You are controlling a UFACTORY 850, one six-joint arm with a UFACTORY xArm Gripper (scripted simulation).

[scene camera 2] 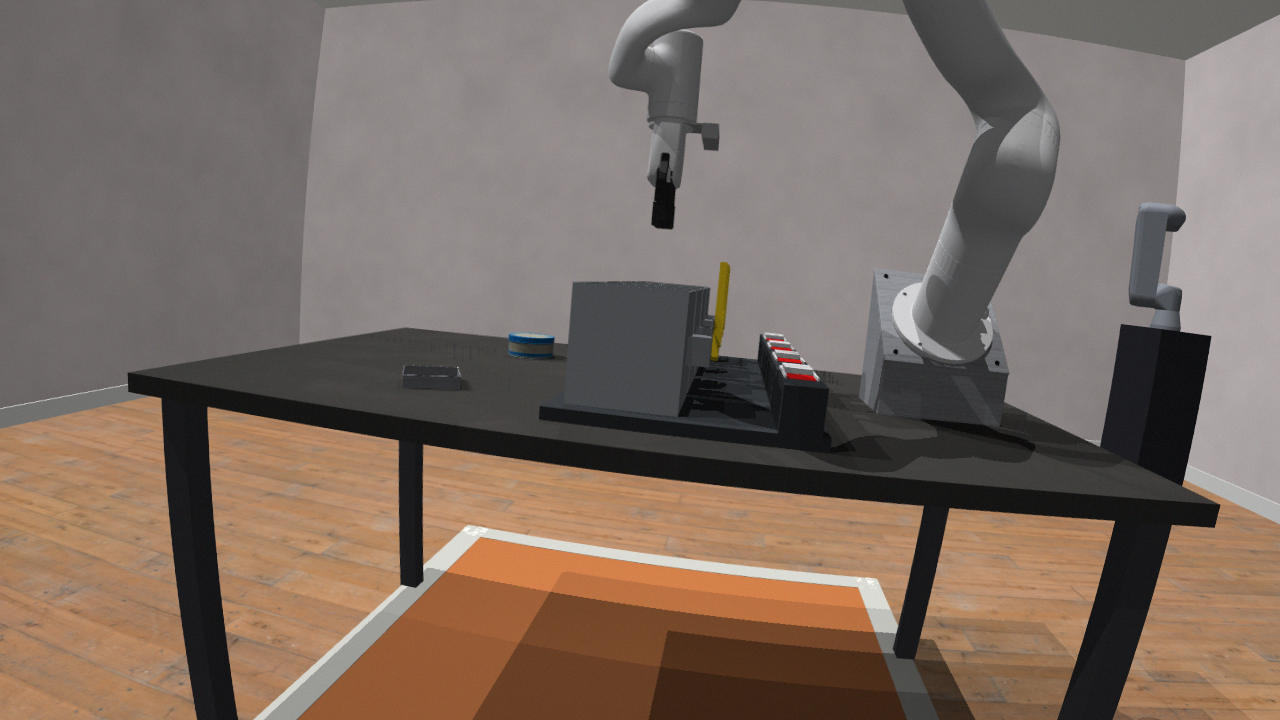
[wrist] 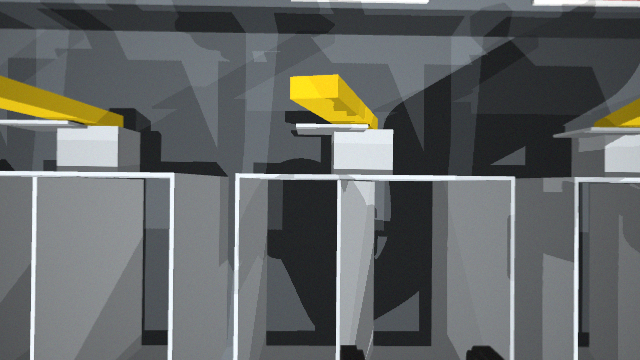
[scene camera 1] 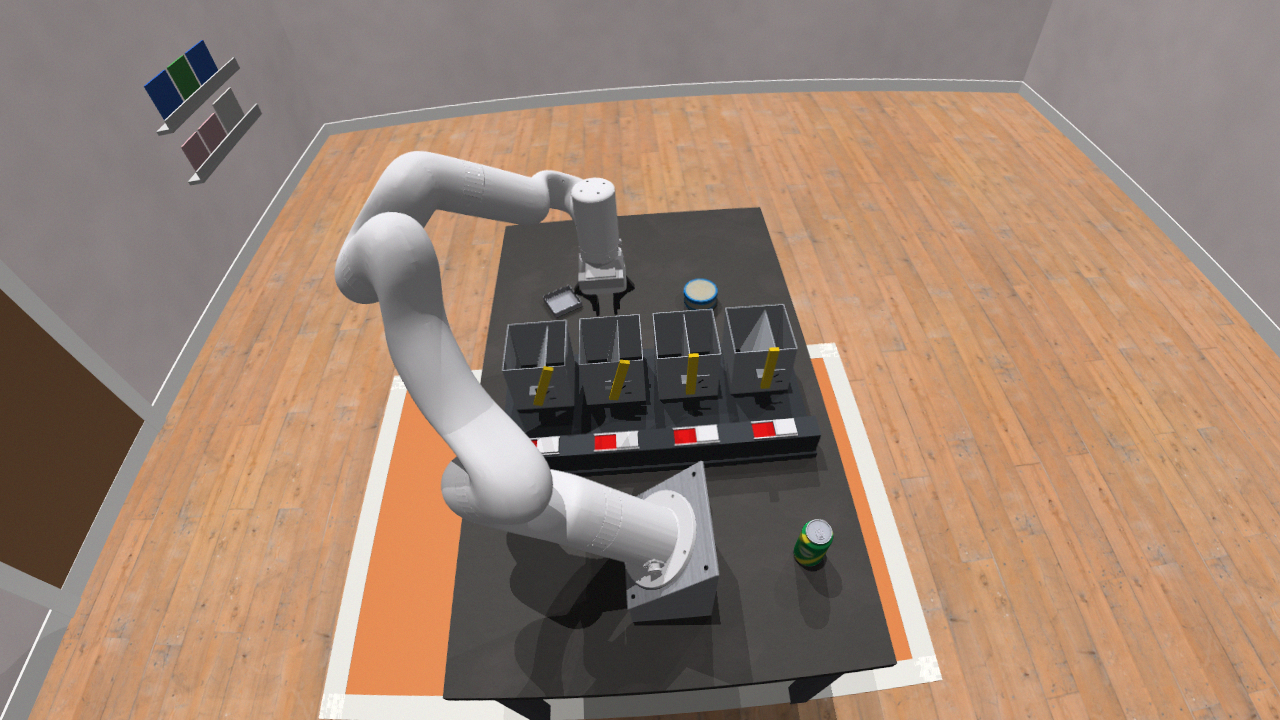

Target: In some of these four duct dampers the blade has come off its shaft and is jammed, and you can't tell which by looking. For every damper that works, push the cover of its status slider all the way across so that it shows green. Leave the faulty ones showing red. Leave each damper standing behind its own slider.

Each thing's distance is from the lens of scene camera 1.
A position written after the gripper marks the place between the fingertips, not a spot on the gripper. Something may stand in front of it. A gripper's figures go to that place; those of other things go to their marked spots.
gripper (scene camera 1: 606, 311): 134 cm
damper (scene camera 1: 753, 328): 154 cm
damper (scene camera 1: 676, 376): 142 cm
damper (scene camera 1: 614, 337): 148 cm
